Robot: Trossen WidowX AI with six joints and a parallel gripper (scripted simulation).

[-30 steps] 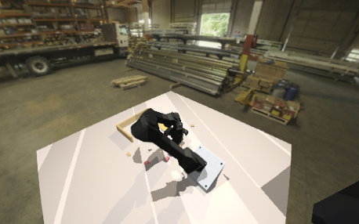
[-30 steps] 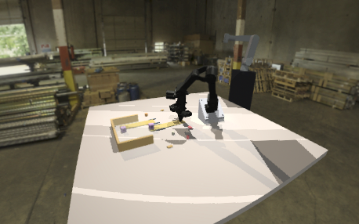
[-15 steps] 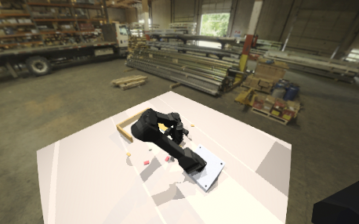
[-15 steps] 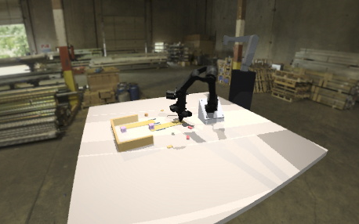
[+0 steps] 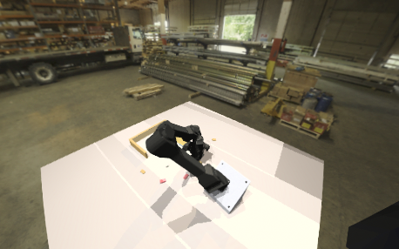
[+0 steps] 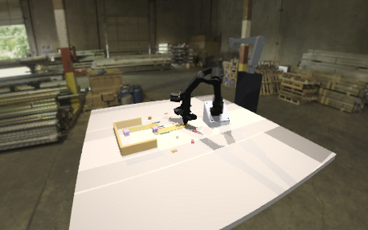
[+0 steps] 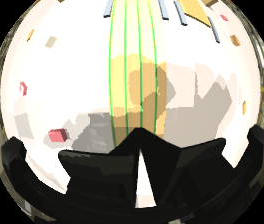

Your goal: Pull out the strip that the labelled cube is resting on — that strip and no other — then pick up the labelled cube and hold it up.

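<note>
Now: gripper tip 300 mm short of the patterned yellow strip and 30 mm to the left of it.
</note>
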